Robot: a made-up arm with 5 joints. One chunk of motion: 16 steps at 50 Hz.
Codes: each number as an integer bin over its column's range. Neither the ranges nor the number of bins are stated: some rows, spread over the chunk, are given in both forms.
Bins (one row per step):
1: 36 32 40 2 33 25
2: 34 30 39 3 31 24
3: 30 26 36 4 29 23
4: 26 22 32 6 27 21
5: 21 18 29 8 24 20
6: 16 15 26 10 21 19
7: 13 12 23 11 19 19
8: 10 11 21 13 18 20
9: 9 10 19 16 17 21
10: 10 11 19 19 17 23
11: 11 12 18 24 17 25
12: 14 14 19 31 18 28
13: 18 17 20 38 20 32
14: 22 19 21 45 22 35
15: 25 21 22 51 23 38
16: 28 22 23 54 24 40
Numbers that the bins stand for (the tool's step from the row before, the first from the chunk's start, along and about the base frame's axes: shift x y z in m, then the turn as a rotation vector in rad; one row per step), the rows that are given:
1: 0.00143 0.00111 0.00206 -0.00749 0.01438 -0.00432
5: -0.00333 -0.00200 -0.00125 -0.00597 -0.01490 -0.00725
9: -0.00714 -0.00378 -0.00427 -0.00394 -0.03768 -0.00667
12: -0.00556 -0.00289 -0.00427 -0.00013 -0.03443 -0.00256
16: -0.00111 -0.00111 -0.00306 0.00571 -0.01490 0.00449
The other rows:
2: 0.00079 0.00067 0.00176 -0.00724 0.00787 -0.00490
3: -0.00048 -0.00022 0.00086 -0.00698 0.00137 -0.00549
4: -0.00175 -0.00111 -0.00035 -0.00648 -0.00514 -0.00667
6: -0.00492 -0.00267 -0.00216 -0.00546 -0.02467 -0.00784
7: -0.00587 -0.00333 -0.00306 -0.00521 -0.03117 -0.00784
8: -0.00683 -0.00356 -0.00367 -0.00470 -0.03443 -0.00725
10: -0.00683 -0.00356 -0.00427 -0.00317 -0.03768 -0.00549
11: -0.00651 -0.00333 -0.00457 -0.00190 -0.03768 -0.00432
13: -0.00429 -0.00222 -0.00397 0.00165 -0.02792 -0.00021
14: -0.00302 -0.00178 -0.00367 0.00343 -0.02141 0.00156
15: -0.00206 -0.00133 -0.00337 0.00495 -0.01816 0.00332

